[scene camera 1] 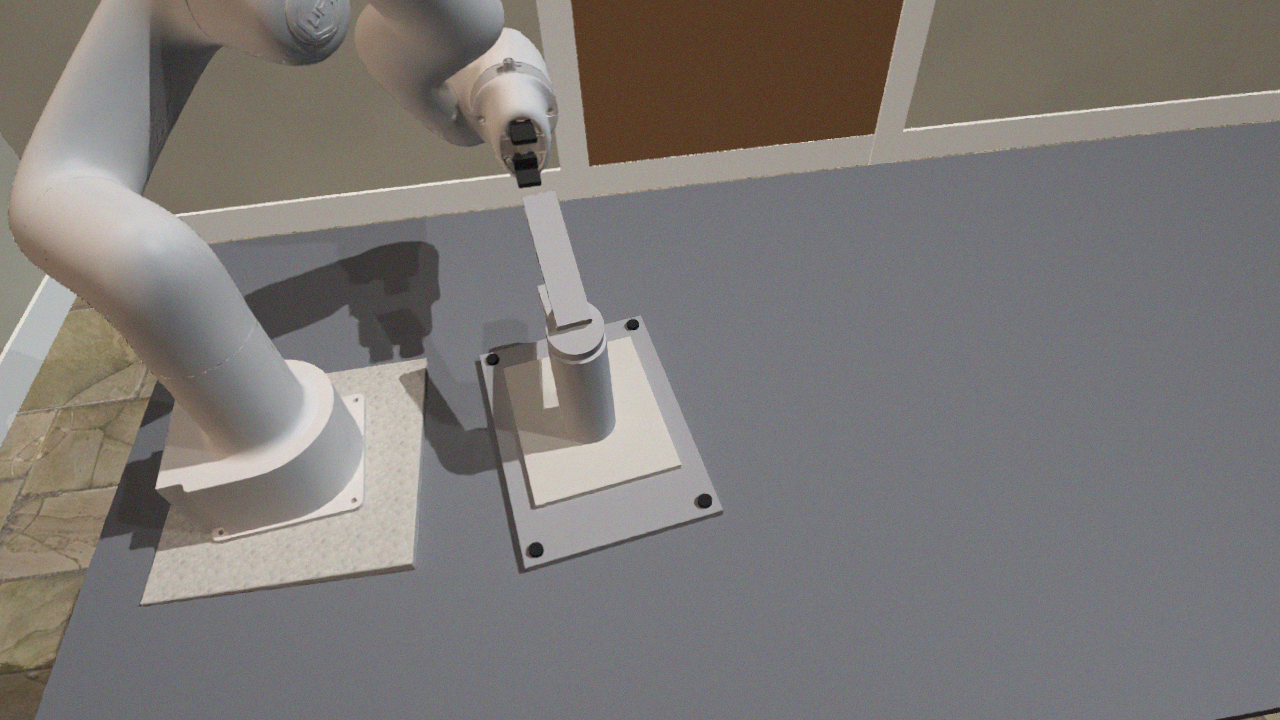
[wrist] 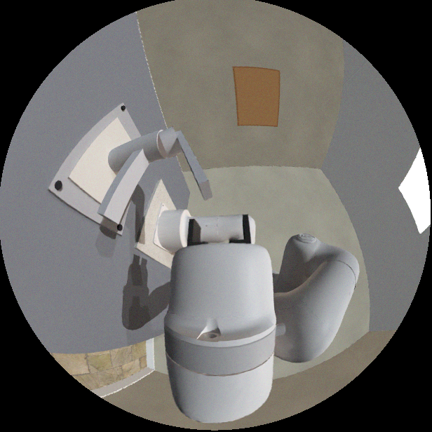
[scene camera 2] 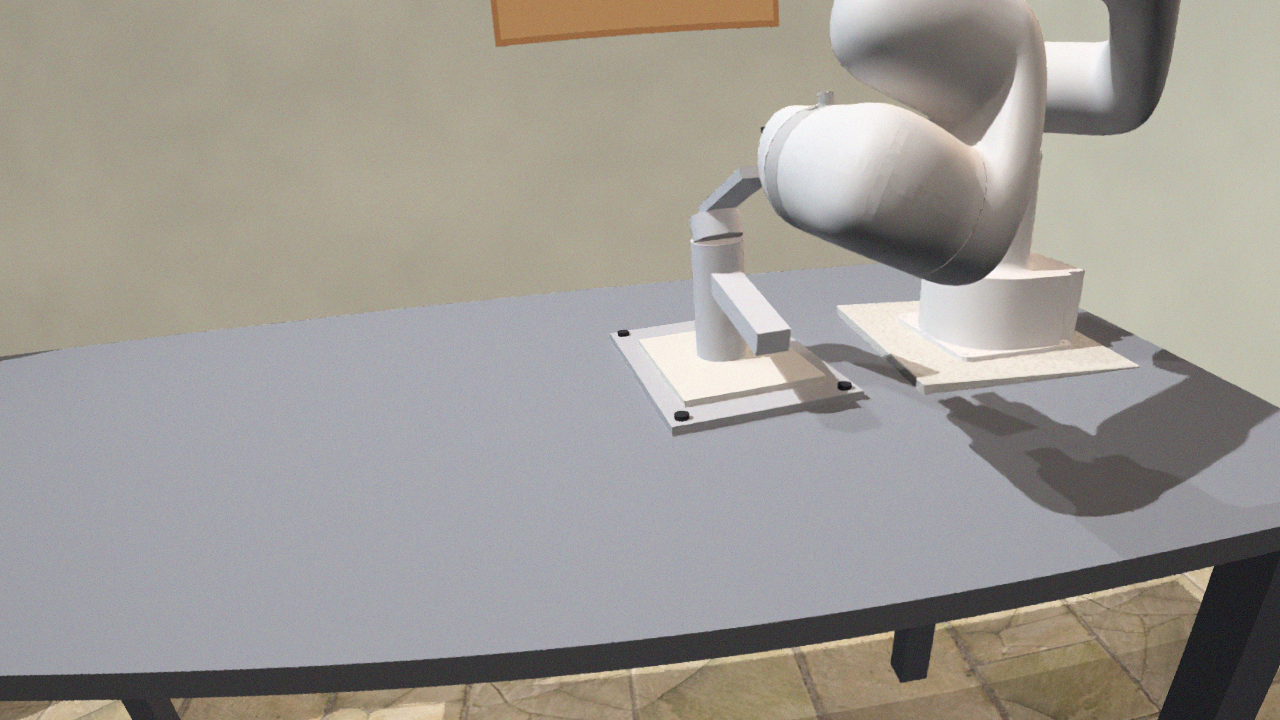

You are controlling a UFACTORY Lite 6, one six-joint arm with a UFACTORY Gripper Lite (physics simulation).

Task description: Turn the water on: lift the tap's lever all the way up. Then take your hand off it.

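Seen in the pictures: hand at its tool point: (scene camera 1: 526,157); arm's base at its link origin: (scene camera 1: 298,464) (scene camera 2: 977,333).
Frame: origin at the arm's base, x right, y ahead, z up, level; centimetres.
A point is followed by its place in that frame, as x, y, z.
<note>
The tap's grey cylindrical body (scene camera 1: 583,398) @(5.2, 26.4, 7.3) (scene camera 2: 716,295) @(-0.5, 27.9, 7.5) (wrist: 131,150) stands upright on a plate (scene camera 1: 617,537) @(14.5, 26.7, 0.1) (scene camera 2: 760,405) @(-8.3, 26.7, 0.1) (wrist: 85,200). Its flat lever (scene camera 1: 556,259) @(-1.5, 26.4, 16.9) (scene camera 2: 729,190) @(-4.5, 27.6, 17.2) (wrist: 194,165) slants steeply upward from the top of the body, its free end toward the gripper. The spout (scene camera 2: 750,308) @(-6.0, 26.6, 7.8) (wrist: 125,187) sticks out lower down. My gripper (scene camera 1: 525,150) (wrist: 219,222) is open, with its two black fingers apart and nothing between them. It is just beyond the lever's free end, with a visible gap in the wrist view. The arm's wrist hides the fingers in the second scene view.
The arm's base (scene camera 1: 268,474) @(6.0, 0.9, 7.3) (scene camera 2: 993,313) @(-5.6, 2.7, 4.2) (wrist: 172,230) stands on a speckled slab (scene camera 1: 393,501) @(6.4, 8.6, 0.4) (scene camera 2: 881,344) @(0.1, 11.2, 0.3) beside the tap's plate. Black round bolts mark the plate's corners. The wall (scene camera 1: 1074,62) (scene camera 2: 268,161) rises behind the table (scene camera 1: 895,447) @(11.9, 52.9, -0.7) (scene camera 2: 358,492) @(-11.2, 58.9, -0.7).
</note>
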